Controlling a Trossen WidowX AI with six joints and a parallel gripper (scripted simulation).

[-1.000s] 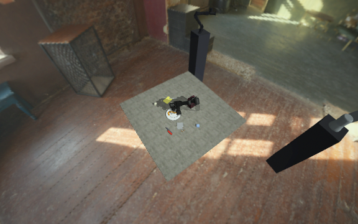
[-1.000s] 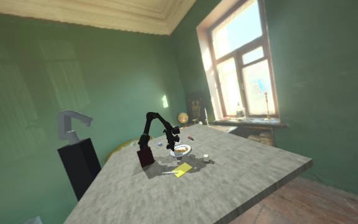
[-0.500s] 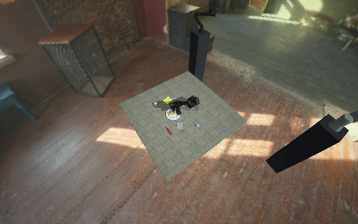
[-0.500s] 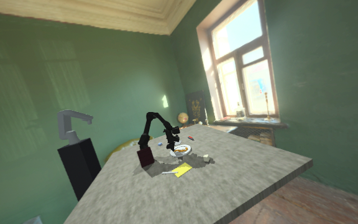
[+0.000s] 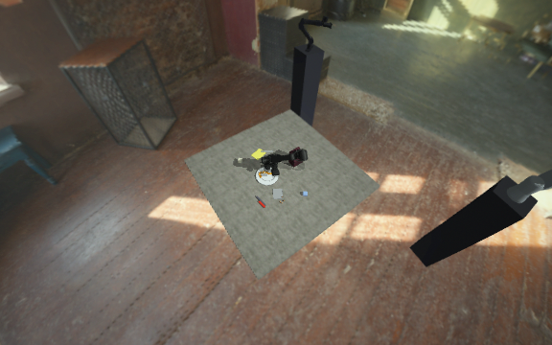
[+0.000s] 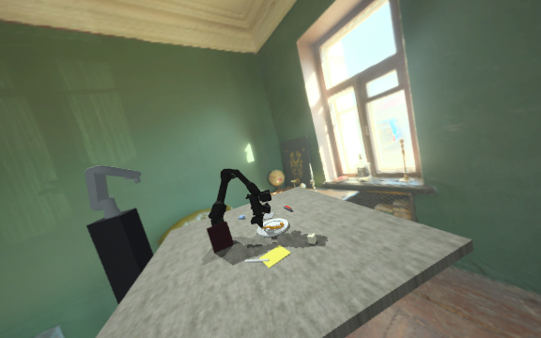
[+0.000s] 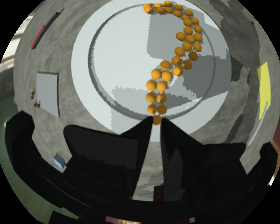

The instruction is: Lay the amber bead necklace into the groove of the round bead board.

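Now: the board 6 cm ahead of my gripper tip, 1 cm to the right of it and 2 cm below it. Also, from my gripper tip: grey square: 7 cm ahead, 20 cm to the left, 2 cm below; white stick: 7 cm behind, 26 cm to the right, 2 cm below; yellow card: 1 cm ahead, 27 cm to the right, 2 cm below.
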